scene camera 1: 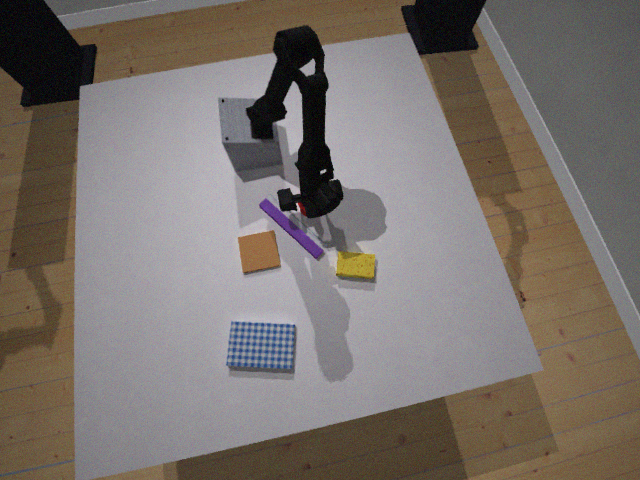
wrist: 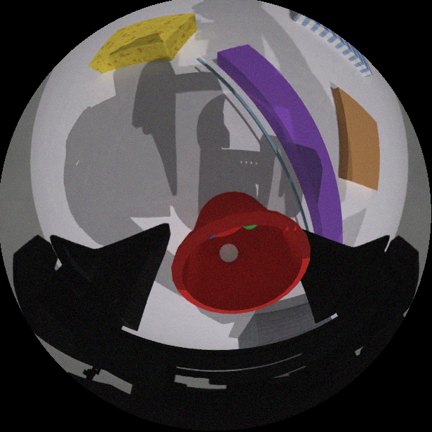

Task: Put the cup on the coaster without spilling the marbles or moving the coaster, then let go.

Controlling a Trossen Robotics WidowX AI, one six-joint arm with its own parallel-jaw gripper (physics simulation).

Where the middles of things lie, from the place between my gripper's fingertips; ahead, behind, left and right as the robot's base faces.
My gripper is now 5 cm short of the purple bar (wrist: pixel 275 105), 6 cm to the left of it and 1 cm above it. From my hand the other things lie so: orange-brown square coaster (scene camera 1: pixel 259 251) 12 cm ahead, 18 cm to the right, 1 cm below; red cup (wrist: pixel 272 257) 1 cm to the right, 1 cm above.
